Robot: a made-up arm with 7 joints.
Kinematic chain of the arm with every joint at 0, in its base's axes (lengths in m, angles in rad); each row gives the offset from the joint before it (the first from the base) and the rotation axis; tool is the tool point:
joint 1: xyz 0 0 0.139 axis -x
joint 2: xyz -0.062 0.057 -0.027 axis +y
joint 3: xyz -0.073 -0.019 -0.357 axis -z
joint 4: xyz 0 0.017 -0.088 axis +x
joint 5: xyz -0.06 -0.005 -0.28 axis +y
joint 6: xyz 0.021 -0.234 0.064 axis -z
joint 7: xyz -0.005 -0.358 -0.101 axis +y
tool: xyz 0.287 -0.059 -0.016
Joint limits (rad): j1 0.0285..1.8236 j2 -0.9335..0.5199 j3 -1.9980..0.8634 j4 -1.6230..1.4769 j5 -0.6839..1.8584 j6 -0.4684..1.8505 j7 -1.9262..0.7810
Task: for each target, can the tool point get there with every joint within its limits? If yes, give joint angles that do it. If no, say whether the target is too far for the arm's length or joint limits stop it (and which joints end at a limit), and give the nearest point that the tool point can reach.
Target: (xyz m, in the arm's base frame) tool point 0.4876 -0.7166 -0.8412
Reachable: yes | joints 0.6375 -0.4219 -1.5041 0.8236 0.5898 0.2580 0.4242
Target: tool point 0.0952 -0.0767 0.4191
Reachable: yes | joints 1.0719 0.2666 -1.4875 -1.3527 -0.3361 0.6617 -1.3349
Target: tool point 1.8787 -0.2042 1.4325
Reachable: no: too far | nearest point 0.9644 -0.2915 0.7296 | short by 1.157 m
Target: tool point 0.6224 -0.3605 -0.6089
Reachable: yes | joints 0.5217 -0.3259 -1.6904 0.6509 0.3909 0.5908 -0.7481
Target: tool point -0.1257 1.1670 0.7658
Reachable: no: joint limits stop it (at a limit: joint 1, joint 2, joint 3, joint 6, joint 7) | nearest point 0.0705 0.5354 0.4036 | short by 0.754 m
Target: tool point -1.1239 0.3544 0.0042
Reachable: no: joint limits stop it (at a limit: joint 1, joint 2, joint 3, joint 6, joint 7) | nearest point -0.9952 0.2066 -0.0583 | short by 0.206 m
